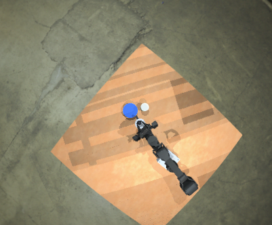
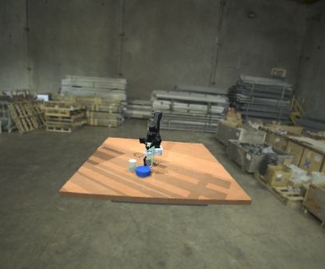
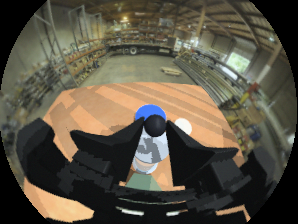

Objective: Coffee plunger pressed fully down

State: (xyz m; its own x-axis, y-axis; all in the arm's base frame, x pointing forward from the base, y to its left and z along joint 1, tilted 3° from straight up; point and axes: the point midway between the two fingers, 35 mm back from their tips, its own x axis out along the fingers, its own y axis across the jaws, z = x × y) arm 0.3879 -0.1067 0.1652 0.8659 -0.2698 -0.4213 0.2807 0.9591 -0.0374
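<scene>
The coffee press is 100 mm below my gripper tip and 20 mm behind it.
</scene>
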